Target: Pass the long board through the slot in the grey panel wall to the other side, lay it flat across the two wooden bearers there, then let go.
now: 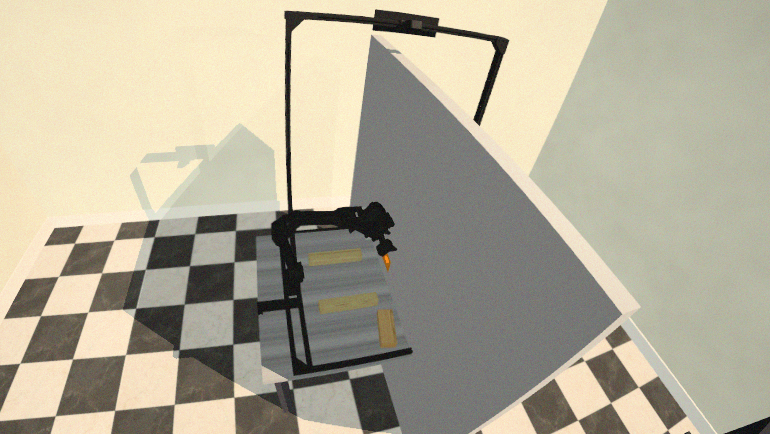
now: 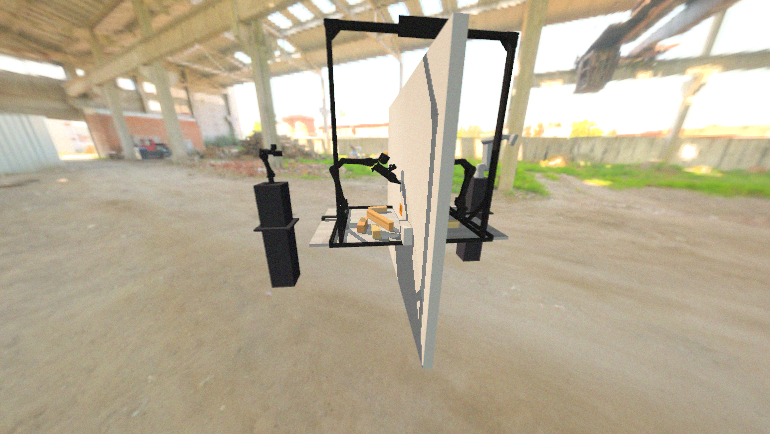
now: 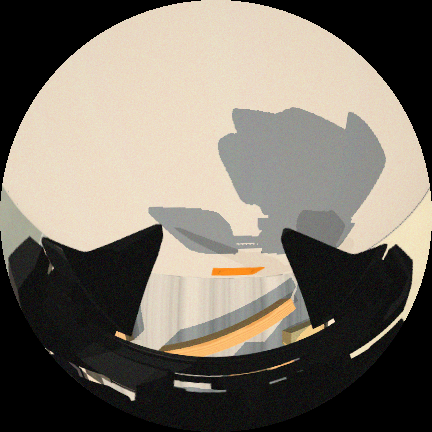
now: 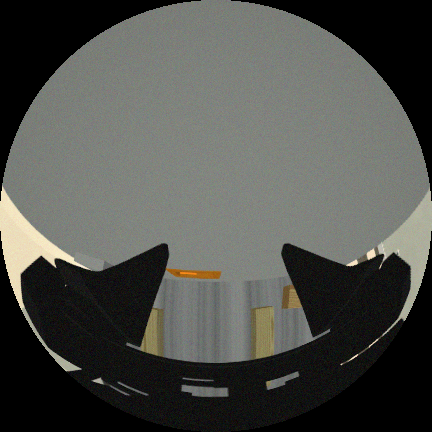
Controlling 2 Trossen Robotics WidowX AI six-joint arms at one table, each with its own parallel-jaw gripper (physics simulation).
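Frame: origin at the left arm's base, x ahead, y left, z up, level; centimetres.
Where they show: left gripper, between the fingertips: (image 2: 399, 182) (image 3: 224, 232); right gripper, between the fingertips: (image 1: 393, 241) (image 4: 227, 250); right arm's base, origin of its link: (image 1: 292, 289) (image 2: 460, 216).
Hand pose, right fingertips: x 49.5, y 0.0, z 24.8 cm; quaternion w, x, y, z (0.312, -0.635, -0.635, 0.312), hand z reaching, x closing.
Each offset is from my right fingertips to the top centre of the thing. "pt": to the spot under its first point.
The long board @(dx -22.1, dy -3.9, dz -20.9 cm) (image 2: 380, 219) (image 3: 235, 335) lies slantwise on the near side of the panel wall (image 1: 458, 242) (image 2: 452, 134) (image 3: 125, 100) (image 4: 215, 125). The orange-rimmed slot @(pt dx -1.6, dy -4.4, dz -18.9 cm) (image 1: 386, 262) (image 2: 400, 209) (image 3: 237, 271) (image 4: 210, 274) is low in the wall. Two pale bearers, one @(dx +20.0, dy -15.7, dz -22.3 cm) (image 1: 334, 257) (image 4: 157, 332) and another @(dx +19.0, dy +10.7, dz -22.3 cm) (image 1: 348, 302) (image 4: 263, 332), lie parallel across the wall, bare. My left gripper (image 2: 399, 182) (image 3: 224, 232) is open and empty, above the board and slot, pointing down toward the wall. My right gripper (image 1: 386, 249) (image 4: 227, 250) is open and empty, just above the slot on the bearers' side.
A tan block @(dx +6.1, dy +25.4, dz -22.9 cm) (image 1: 386, 327) (image 4: 291, 297) lies beside the bearers near the wall. Around the board lie several blocks, including a brown one @(dx -34.1, dy -12.8, dz -21.8 cm) (image 2: 362, 224) and a yellowish one @(dx -25.9, dy -25.8, dz -21.7 cm) (image 2: 375, 231). A black frame (image 1: 289, 118) (image 2: 331, 97) stands around the table and reaches over the wall.
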